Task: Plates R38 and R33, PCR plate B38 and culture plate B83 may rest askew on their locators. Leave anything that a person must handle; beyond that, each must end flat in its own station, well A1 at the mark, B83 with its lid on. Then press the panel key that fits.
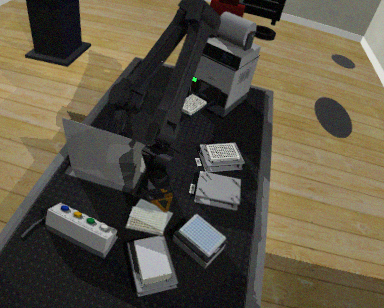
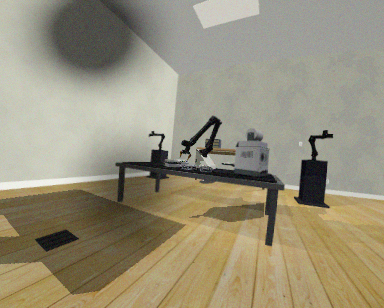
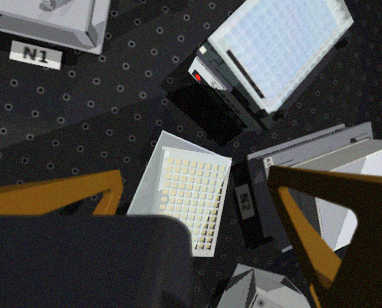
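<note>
My gripper [image 1: 161, 201] [image 2: 185, 155] [image 3: 193, 177] is open and empty above a yellow-welled plate [image 1: 146, 220] [image 3: 192, 200]. That plate lies on the table, with a clear lid-like sheet skewed against it. A white plate [image 1: 151, 261] [image 3: 367, 162] sits askew in nest N2 [image 1: 165, 285] [image 3: 262, 200], which bears an A1 mark. A blue-welled plate [image 1: 202, 234] [image 3: 285, 50] sits on the shaker [image 1: 205, 259] [image 3: 215, 80], whose light is red. A white-welled plate [image 1: 222, 151] sits on a rear nest [image 1: 226, 167]. Nest N1 [image 1: 218, 190] [image 3: 47, 22] holds no visible plate. Plate names are unreadable.
The key panel [image 1: 80, 232] has blue, yellow, green and white keys. An upright grey screen [image 1: 100, 155] stands left of the arm. A grey machine [image 1: 225, 70] [image 2: 251, 157] stands at the far end, with another white plate [image 1: 194, 104] beside it.
</note>
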